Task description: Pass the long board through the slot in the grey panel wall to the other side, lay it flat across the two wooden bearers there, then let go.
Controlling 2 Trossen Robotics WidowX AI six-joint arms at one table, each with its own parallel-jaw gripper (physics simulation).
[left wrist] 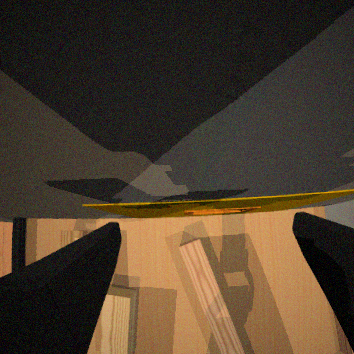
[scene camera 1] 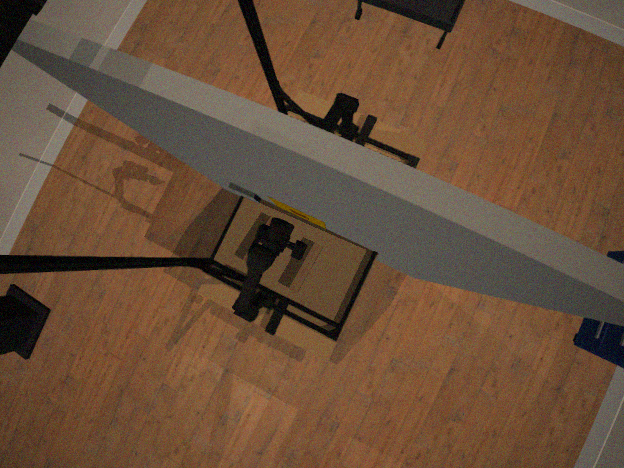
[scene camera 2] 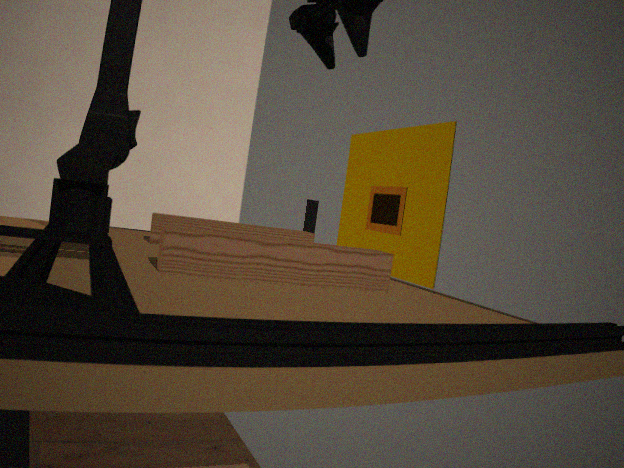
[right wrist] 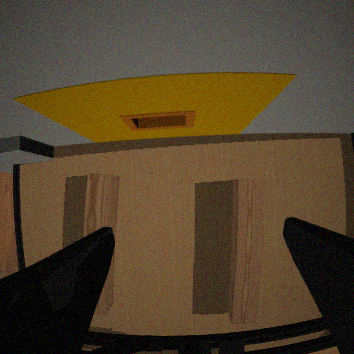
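The long board (left wrist: 212, 300), a pale, grained strip, lies slanted on the table in the left wrist view; its near end is cut off. My left gripper (left wrist: 208, 227) is open and empty, its fingers on either side of the board's far end in the picture. The grey panel wall (scene camera 1: 282, 151) (scene camera 2: 529, 176) has a yellow plate (scene camera 2: 423, 156) (right wrist: 225, 95), with an orange frame (scene camera 2: 385, 230) (right wrist: 190, 119) around the slot. Two wooden bearers (scene camera 2: 274, 259) (right wrist: 245, 250) stand parallel and bare. My right gripper (scene camera 2: 345, 60) (right wrist: 199, 232) is open and empty above them.
Another pale wooden piece (left wrist: 115, 322) with a dark edge lies left of the board in the left wrist view. A dark-edged table (scene camera 1: 347, 259) bears the bearers, with a small grey and black bar (scene camera 1: 243, 191) (right wrist: 36, 146) by the panel. A blue object (scene camera 1: 599, 340) is at the far right.
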